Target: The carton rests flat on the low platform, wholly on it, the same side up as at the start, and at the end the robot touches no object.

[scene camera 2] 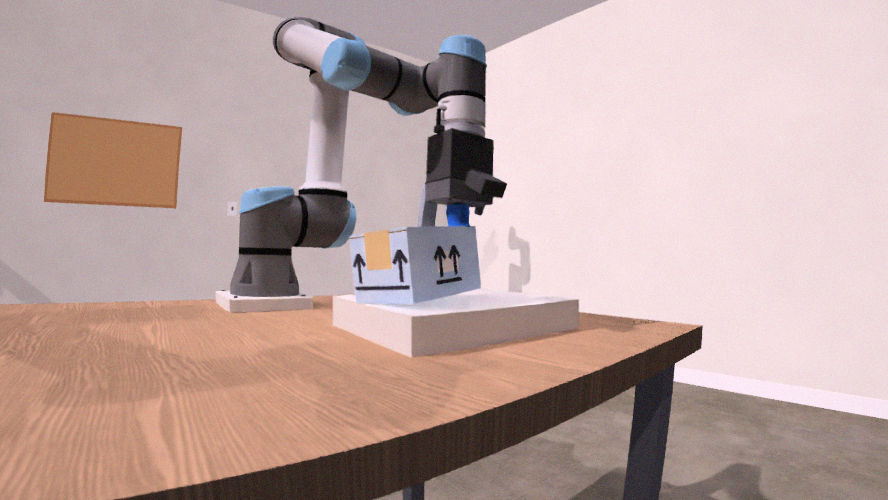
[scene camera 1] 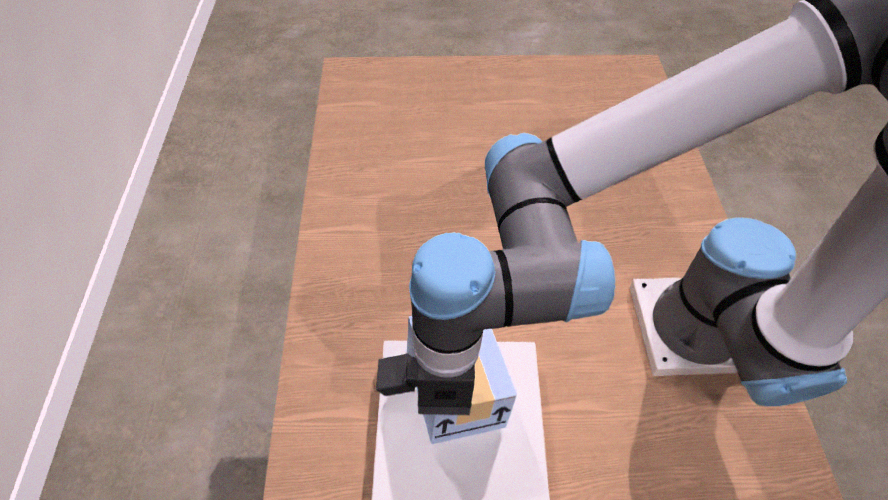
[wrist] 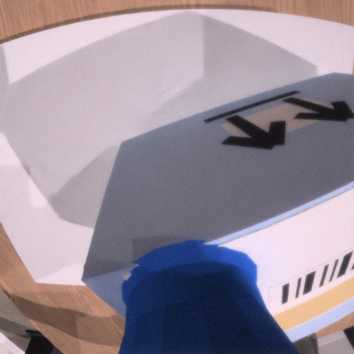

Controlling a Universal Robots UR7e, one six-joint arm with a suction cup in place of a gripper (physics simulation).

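Where they show: hand, its tool point: [scene camera 2: 457, 234]; arm's base, origin of its link: [scene camera 2: 264, 293] [scene camera 1: 697, 323].
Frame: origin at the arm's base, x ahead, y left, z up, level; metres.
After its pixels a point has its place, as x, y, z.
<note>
The pale blue carton [scene camera 1: 500, 372] {0.358, 0.138, 0.126} [scene camera 2: 444, 263] {0.469, 0.118, 0.080} [wrist: 200, 185] hangs over the white low platform [scene camera 1: 521, 459] {0.327, 0.223, 0.023} [scene camera 2: 497, 326] {0.530, 0.161, -0.002} [wrist: 60, 250], arrows pointing up. It is slightly tilted: in scene camera 2 its left lower edge is down at the platform top, and its right end looks a little raised. Whether the lower edge touches is hard to tell. My gripper's blue suction cup [scene camera 2: 458, 215] [wrist: 190, 270] is on the carton's top, off centre near one end, and is shut on it. In scene camera 1 the black gripper body hides the cup and part of the carton.
The wooden table [scene camera 1: 372, 124] {0.566, -0.545, -0.025} [scene camera 2: 186, 385] {0.521, -0.214, -0.025} bears the platform and the robot's white base plate [scene camera 1: 646, 310] {0.081, -0.029, 0.001} [scene camera 2: 273, 302] {0.090, -0.006, -0.008}, which is to the right in scene camera 1. Part of a grey upright piece [scene camera 2: 425, 208] shows behind the carton. A wall stands beyond the table.
</note>
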